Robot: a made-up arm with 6 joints.
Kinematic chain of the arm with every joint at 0, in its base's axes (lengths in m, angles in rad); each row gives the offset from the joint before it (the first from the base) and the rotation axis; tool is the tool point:
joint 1: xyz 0 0 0.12 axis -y
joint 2: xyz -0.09 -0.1 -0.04 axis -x
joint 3: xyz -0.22 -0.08 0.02 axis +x
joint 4: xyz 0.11 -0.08 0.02 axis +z
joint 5: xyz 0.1 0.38 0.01 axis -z
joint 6: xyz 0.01 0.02 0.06 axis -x
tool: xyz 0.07 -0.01 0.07
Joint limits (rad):
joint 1: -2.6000..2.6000
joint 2: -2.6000..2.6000
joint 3: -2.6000..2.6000
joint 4: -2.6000..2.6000
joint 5: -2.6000..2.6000
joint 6: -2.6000..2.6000
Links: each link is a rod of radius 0.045 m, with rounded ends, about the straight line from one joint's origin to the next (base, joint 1, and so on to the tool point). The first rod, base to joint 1, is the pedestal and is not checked.
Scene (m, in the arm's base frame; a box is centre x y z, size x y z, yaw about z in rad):
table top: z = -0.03
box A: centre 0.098 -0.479 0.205 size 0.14 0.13 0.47 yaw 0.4
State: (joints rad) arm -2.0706 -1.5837 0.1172 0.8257 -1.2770 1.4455
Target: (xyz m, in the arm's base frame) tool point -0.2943 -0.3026 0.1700
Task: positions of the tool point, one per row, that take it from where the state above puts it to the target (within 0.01 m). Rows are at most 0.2 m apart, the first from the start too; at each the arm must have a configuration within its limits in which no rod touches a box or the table.
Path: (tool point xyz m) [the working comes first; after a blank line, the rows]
Joints at the target: -2.0814 -2.6000 0.7803 -0.5921 -1.2988 1.3368
Straight joint move there: touches box A.

1: 0.2535 -0.3154 0.6488
2: 0.1183 -0.2737 0.7558
3: 0.0198 -0.1565 0.8186
4: -0.0081 -0.0057 0.8321
5: -0.0651 -0.1411 0.8074
6: -0.1078 -0.2664 0.7414
7: -0.1321 -0.3705 0.6396
8: -0.1372 -0.4433 0.5106
9: -0.1261 -0.4769 0.3654
10: -0.1053 -0.4665 0.2165
11: -0.2047 -0.4088 0.1691
12: -0.2943 -0.3026 0.1700

